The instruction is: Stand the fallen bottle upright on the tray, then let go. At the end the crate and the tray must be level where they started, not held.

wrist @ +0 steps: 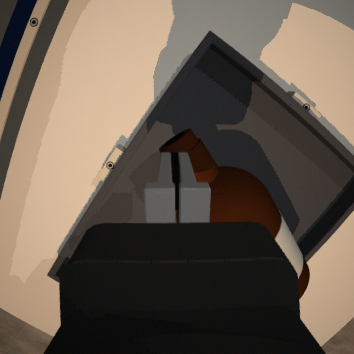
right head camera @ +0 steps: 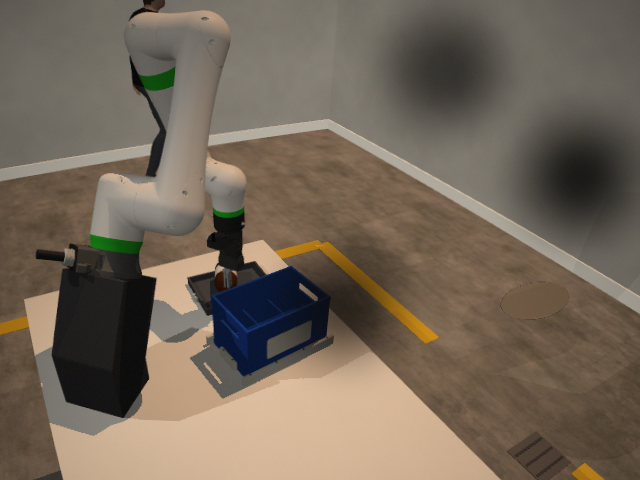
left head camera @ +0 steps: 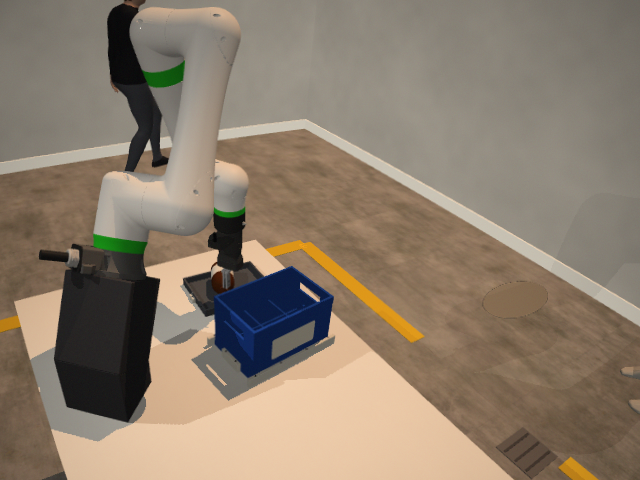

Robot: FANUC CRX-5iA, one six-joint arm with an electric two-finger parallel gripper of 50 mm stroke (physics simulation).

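Frame: origin at the arm's base, x left, y back, z up, level; metres.
Where they show: gripper, fingertip midpoint: (wrist: 174,169) (right head camera: 228,286) (left head camera: 226,286); arm's base at its link origin: (right head camera: 111,273) (left head camera: 115,274).
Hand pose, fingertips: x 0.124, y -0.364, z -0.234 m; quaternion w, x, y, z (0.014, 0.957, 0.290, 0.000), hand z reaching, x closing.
Observation:
Each offset is from my fingertips to the top centre of the thing. "spot": to the spot under its first point.
The brown bottle @(dx +0.064, dy -0.019, dz +0.009 m) (left head camera: 217,282) (right head camera: 220,282) (wrist: 245,195) with a white label band lies aslant in the dark tray @(dx +0.064, dy -0.042, dz -0.044 m) (left head camera: 199,289) (right head camera: 203,291) (wrist: 280,120). In the wrist view its neck points to the upper left, and its lower end shows past the tray's edge at the lower right. My gripper (left head camera: 225,285) (right head camera: 227,283) (wrist: 174,169) is shut with nothing between the fingers. The fingertips overlap the neck in the wrist view; whether they touch it I cannot tell. The gripper body hides part of the bottle. The blue crate @(spot: dx -0.310, dy -0.149, dz +0.032 m) (left head camera: 323,320) (right head camera: 320,316) stands upright beside the tray.
The crate's near walls hide part of the tray in both head views. Small brackets @(dx -0.036, dy -0.039, dz -0.055 m) (wrist: 110,165) @(spot: dx +0.063, dy +0.084, dz -0.045 m) (wrist: 306,107) sit by the tray's sides. The large black robot base (left head camera: 93,341) (right head camera: 87,335) stands at the left of the table. A person (left head camera: 129,56) stands behind the arm.

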